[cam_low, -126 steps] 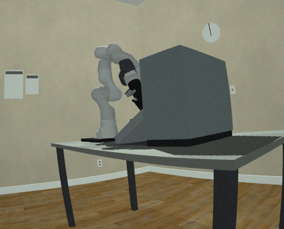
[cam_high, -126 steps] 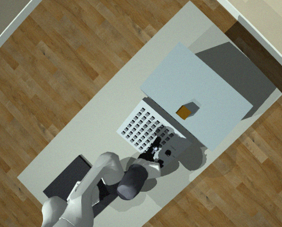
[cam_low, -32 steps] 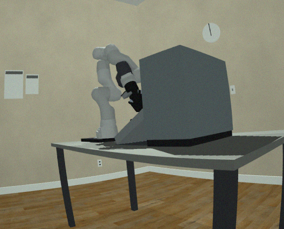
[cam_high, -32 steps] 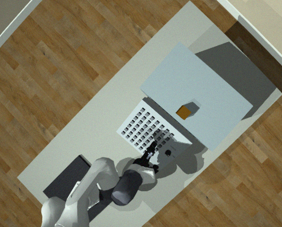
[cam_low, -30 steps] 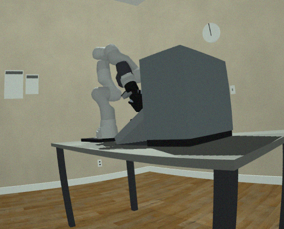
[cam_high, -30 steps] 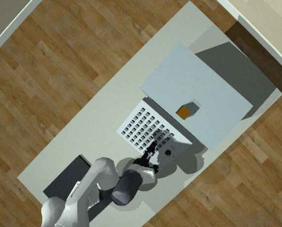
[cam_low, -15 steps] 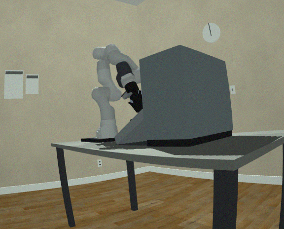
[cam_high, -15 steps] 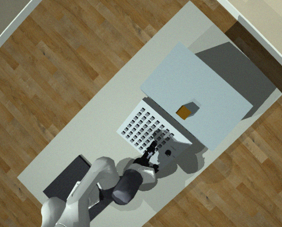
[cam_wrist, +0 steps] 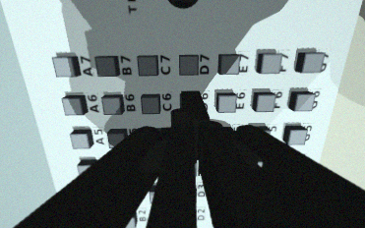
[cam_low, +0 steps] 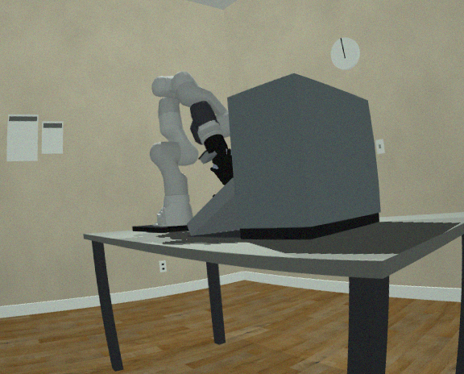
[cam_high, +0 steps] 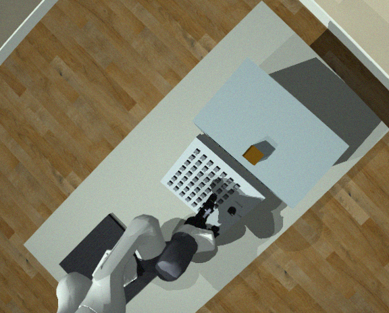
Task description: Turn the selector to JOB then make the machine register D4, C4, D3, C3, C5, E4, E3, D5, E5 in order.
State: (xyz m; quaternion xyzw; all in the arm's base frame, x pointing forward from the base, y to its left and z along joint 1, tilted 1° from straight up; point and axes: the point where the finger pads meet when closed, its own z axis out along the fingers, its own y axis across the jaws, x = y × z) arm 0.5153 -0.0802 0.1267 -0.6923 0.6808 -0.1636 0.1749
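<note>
My hand is 3 cm above the key D6 and 2 cm short of it. Also, from my hand: D5 key: 3 cm to the left, 3 cm below, 2 cm ahead; key C5: 5 cm ahead, 3 cm to the left, 2 cm below; key D4: 7 cm to the left, 3 cm below, 2 cm ahead.
</note>
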